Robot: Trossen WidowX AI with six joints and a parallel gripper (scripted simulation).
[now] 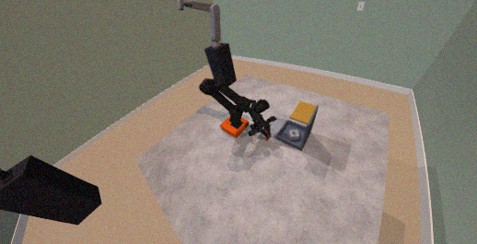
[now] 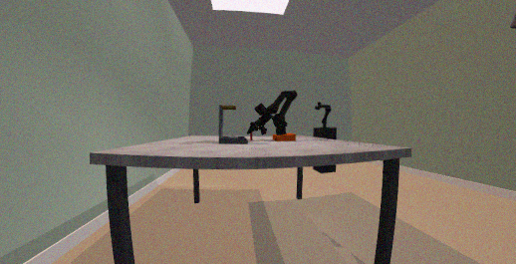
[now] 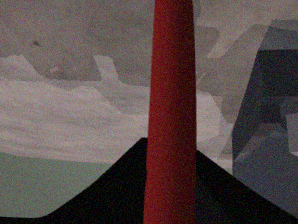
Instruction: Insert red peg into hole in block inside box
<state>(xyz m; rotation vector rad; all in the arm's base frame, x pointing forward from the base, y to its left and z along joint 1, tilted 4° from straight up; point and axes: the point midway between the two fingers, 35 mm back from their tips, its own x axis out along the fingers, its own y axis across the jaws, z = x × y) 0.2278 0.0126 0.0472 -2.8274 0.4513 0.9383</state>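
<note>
My gripper tip is 130 mm short of the yellow roof, 120 mm to the right of it and 170 mm below it. Also, from my gripper tip: red peg: 30 mm behind, 10 mm to the left, 10 mm below.
</note>
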